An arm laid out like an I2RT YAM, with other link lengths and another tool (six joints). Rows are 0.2 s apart.
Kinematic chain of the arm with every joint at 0, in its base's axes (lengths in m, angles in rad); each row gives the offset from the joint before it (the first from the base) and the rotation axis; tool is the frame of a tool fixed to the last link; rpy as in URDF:
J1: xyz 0 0 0.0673 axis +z
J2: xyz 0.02 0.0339 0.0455 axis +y
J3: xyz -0.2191 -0.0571 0 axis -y
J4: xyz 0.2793 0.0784 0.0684 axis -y
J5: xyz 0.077 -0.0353 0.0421 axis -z
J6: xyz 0.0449 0 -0.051 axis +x
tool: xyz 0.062 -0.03 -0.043 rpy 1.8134 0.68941 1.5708
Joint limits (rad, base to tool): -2.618..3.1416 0..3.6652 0..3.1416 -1.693..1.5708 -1.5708..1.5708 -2.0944..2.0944
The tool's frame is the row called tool.
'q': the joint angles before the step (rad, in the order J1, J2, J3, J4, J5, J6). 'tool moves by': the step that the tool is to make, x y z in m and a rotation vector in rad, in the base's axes. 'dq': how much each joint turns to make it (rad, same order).
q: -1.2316, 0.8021, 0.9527, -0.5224, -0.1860, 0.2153
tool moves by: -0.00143, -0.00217, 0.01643, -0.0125, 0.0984, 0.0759
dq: -0.0004, 0.0629, 0.1080, -0.0905, -0.0332, -0.1213
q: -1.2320, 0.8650, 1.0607, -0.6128, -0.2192, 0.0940
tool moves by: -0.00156, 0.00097, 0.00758, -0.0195, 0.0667, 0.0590
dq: 0.0000, 0.0179, 0.0442, -0.0508, -0.0248, -0.0900
